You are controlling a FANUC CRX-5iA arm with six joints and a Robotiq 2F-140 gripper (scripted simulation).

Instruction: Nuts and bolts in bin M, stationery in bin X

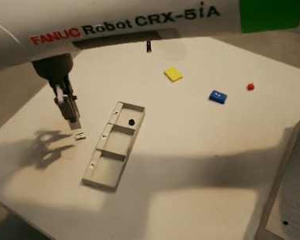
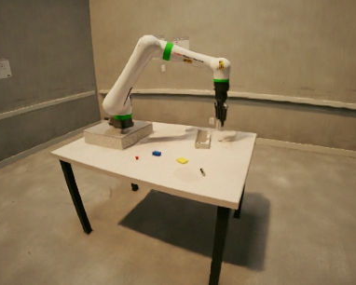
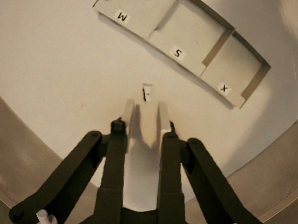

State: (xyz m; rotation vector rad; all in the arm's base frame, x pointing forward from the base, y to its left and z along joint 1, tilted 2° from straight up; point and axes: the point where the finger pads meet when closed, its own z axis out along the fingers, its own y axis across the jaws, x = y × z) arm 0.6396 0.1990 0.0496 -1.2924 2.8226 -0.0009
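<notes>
Right now the grey item is 10 cm below my hand. Also, from my hand: yellow pad: 7 cm behind, 35 cm to the right, 10 cm below; pale bin: 10 cm behind, 4 cm to the right, 9 cm below; black nut: 9 cm behind, 12 cm to the right, 9 cm below.
</notes>
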